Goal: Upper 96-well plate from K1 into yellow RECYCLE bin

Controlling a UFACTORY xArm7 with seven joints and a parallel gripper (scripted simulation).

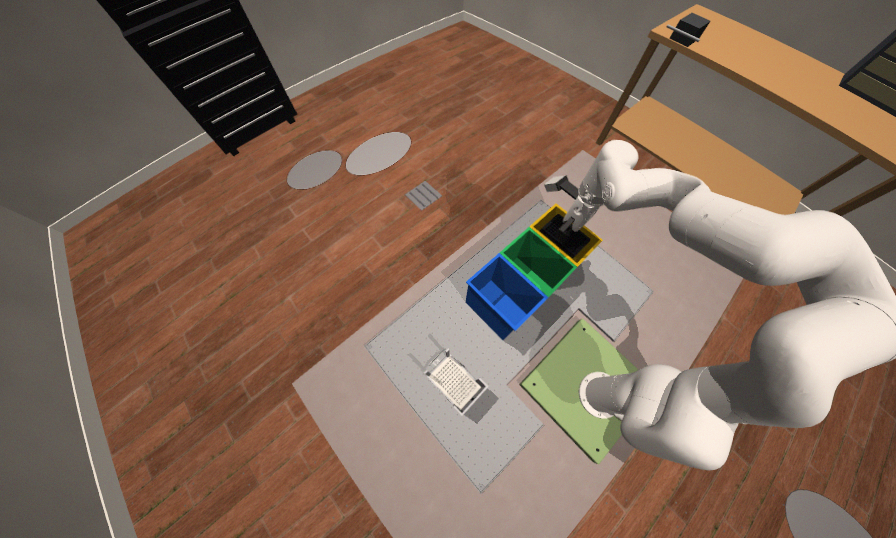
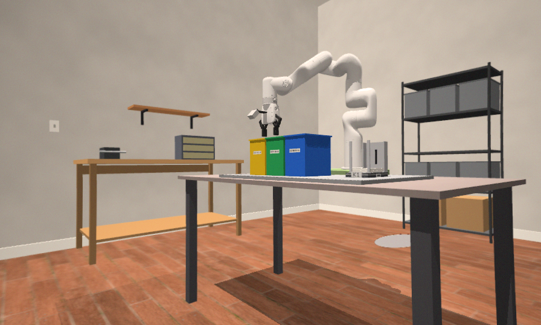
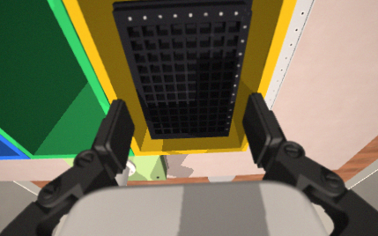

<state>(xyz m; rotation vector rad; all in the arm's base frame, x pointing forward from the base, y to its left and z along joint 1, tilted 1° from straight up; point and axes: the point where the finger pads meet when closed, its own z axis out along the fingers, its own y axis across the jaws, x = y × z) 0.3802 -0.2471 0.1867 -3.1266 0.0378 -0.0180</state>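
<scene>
Right now my hand is 4 cm above the black 96-well plate. Round my hand: green bin 13 cm to the left, 12 cm below; then yellow bin 12 cm below; then blue bin 26 cm to the left, 12 cm below, 1 cm ahead.
</scene>
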